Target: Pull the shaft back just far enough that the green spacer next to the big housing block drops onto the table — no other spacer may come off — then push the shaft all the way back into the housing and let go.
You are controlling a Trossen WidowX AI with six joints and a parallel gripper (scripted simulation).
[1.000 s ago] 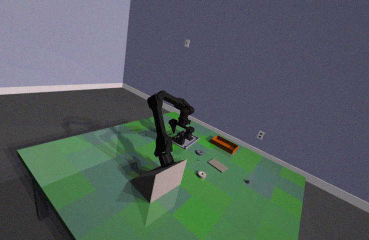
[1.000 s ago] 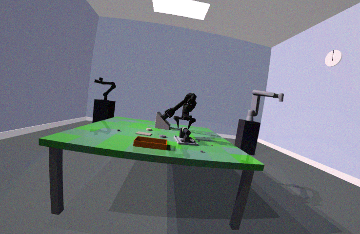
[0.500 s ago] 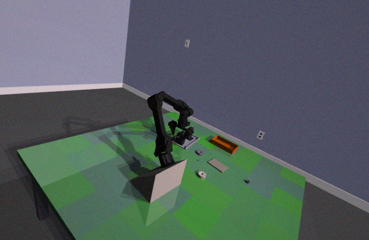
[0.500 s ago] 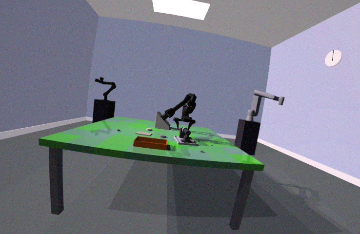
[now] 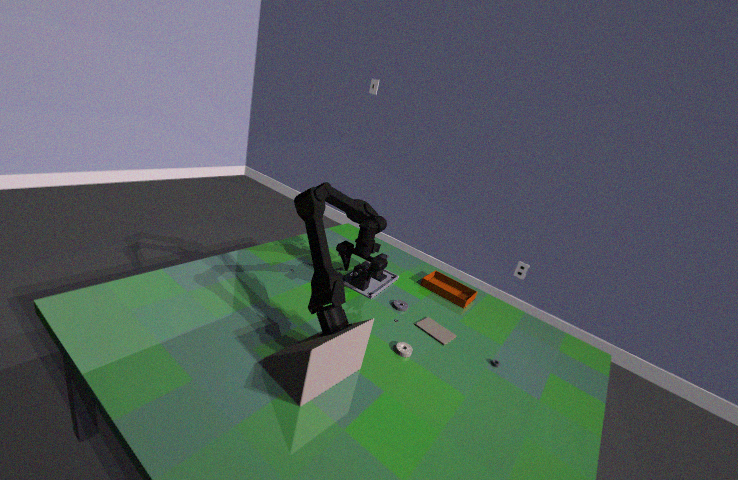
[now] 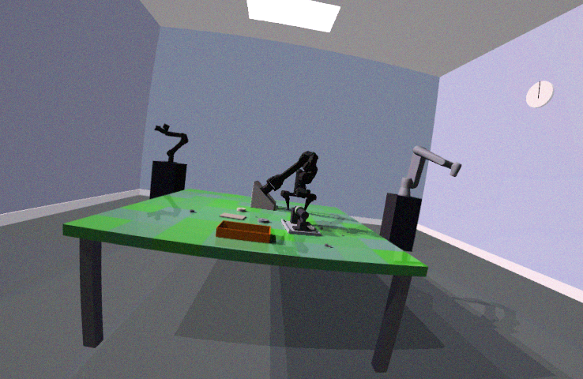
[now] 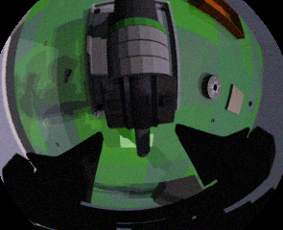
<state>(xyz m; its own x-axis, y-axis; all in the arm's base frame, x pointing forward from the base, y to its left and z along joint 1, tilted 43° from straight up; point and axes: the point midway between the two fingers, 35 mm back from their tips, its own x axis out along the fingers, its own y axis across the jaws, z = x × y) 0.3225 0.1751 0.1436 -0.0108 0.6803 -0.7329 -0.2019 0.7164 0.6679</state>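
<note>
My gripper tip is now 9 cm short of the thin green spacer, 2 cm to the right of it and 2 cm below it. Also, from my gripper tip: white ring 10 cm behind, 32 cm to the right, 6 cm below; grey washer 8 cm ahead, 16 cm to the right, 6 cm below; flat grey plate 8 cm ahead, 32 cm to the right, 6 cm below.
</note>
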